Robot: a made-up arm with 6 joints.
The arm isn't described. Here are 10 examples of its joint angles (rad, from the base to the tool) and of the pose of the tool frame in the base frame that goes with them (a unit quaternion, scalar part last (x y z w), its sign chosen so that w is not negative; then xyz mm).
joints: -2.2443 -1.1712 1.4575 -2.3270 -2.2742 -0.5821
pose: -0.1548 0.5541 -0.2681 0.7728 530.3 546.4 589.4
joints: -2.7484 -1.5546 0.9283 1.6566 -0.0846 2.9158
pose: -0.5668 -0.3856 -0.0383 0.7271 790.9 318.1 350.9
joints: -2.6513 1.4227 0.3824 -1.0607 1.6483 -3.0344
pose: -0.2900 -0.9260 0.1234 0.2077 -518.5 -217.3 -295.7
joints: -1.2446 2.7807 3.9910 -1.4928 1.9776 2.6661
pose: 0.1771 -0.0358 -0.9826 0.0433 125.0 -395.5 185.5
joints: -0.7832 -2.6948 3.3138 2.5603 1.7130 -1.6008
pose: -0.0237 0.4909 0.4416 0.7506 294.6 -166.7 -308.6
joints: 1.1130 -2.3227 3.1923 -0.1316 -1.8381 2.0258
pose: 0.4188 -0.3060 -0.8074 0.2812 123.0 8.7 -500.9
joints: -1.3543 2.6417 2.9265 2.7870 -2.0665 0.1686
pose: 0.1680 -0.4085 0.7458 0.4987 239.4 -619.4 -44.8
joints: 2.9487 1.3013 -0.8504 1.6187 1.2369 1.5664
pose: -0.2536 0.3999 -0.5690 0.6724 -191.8 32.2 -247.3
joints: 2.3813 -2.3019 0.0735 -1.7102 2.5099 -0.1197
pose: -0.6619 -0.5125 0.5168 0.1792 408.5 -409.0 284.2
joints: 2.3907 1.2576 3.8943 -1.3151 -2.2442 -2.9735
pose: -0.0842 0.8225 0.5621 0.0207 27.8 11.2 577.0
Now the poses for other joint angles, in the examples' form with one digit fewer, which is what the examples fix.
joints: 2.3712 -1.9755 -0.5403 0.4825 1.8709 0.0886
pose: -0.812 0.577 0.080 0.042 312 -170 470
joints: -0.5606 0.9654 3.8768 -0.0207 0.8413 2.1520
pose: -0.129 0.517 0.764 0.364 -194 -5 463
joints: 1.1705 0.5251 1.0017 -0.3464 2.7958 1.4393
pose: 0.429 -0.477 -0.641 0.421 349 565 660
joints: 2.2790 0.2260 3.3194 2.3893 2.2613 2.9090
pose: 0.227 -0.355 0.889 0.181 210 -365 457
